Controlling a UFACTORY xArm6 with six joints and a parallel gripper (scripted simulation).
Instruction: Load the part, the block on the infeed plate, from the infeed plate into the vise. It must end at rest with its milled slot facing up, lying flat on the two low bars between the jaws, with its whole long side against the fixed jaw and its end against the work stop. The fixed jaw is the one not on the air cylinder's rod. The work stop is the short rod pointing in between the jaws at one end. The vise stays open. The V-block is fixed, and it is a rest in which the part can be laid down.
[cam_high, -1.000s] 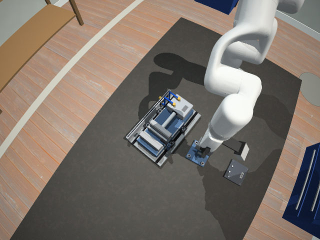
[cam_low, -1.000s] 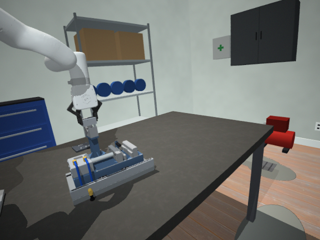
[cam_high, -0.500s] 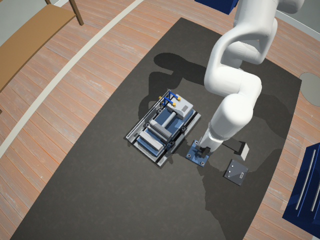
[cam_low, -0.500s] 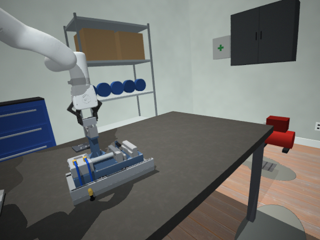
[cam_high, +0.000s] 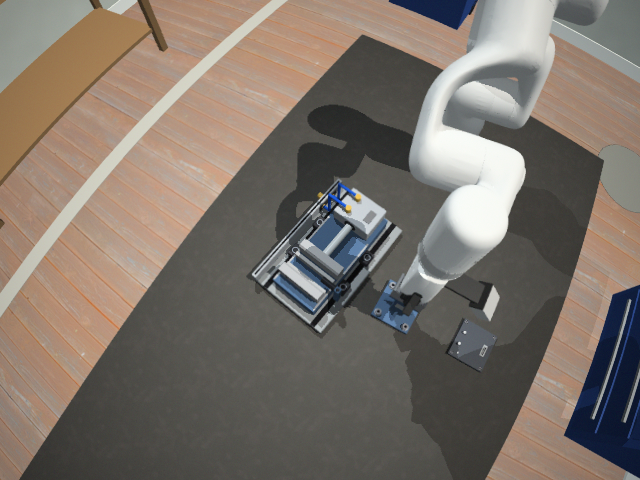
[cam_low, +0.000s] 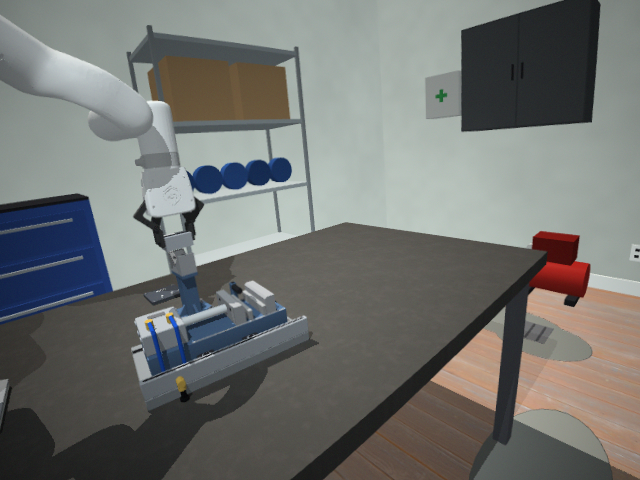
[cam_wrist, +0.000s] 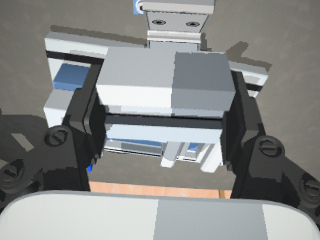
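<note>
Right now my hand is 200 mm to the left of the fixed jaw, 120 mm above it and 60 mm short of it. Also, from my hand: white cylinder rod: 180 mm to the right, 120 mm below, 50 mm behind; part: right at my hand; work stop: 150 mm to the right, 110 mm below, 40 mm ahead.
</note>
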